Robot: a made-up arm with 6 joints.
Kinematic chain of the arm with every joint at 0, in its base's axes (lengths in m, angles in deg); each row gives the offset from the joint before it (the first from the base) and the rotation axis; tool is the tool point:
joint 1: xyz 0 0 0.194 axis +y
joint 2: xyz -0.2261 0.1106 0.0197 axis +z
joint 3: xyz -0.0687 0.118 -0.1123 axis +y
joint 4: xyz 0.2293 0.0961 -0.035 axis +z
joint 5: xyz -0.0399 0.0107 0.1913 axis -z
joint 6: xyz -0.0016 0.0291 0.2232 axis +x
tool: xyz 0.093 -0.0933 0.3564
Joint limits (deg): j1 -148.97..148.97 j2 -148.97..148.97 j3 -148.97..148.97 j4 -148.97..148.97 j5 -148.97..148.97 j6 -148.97..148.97
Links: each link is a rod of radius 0.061 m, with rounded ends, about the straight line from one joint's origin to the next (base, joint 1, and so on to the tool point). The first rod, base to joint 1, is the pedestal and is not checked.
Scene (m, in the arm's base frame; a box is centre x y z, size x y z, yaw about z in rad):
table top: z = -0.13
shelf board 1: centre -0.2 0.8 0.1 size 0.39 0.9 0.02 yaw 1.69
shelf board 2: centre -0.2 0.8 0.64 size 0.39 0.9 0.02 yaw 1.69
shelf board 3: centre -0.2 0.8 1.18 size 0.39 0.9 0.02 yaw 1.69
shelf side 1: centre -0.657 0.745 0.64 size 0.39 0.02 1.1 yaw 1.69
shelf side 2: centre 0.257 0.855 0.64 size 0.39 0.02 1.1 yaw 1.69
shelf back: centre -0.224 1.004 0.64 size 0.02 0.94 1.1 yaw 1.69
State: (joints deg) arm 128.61 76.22 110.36 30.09 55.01 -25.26
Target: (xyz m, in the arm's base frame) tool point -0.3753 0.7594 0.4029
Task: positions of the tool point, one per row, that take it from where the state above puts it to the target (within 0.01 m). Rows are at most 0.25 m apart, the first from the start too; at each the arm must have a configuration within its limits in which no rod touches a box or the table.
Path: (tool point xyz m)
1: -0.2966 0.6050 0.8631
2: -0.2882 0.5146 0.8656
3: -0.2545 0.4105 0.8681
4: -0.3201 0.4539 0.6345
5: -0.3326 0.4027 0.4029
6: -0.3676 0.5009 0.3811
7: -0.3819 0.5977 0.3707
8: -0.3816 0.6860 0.3770
9: -0.3753 0.7594 0.4029

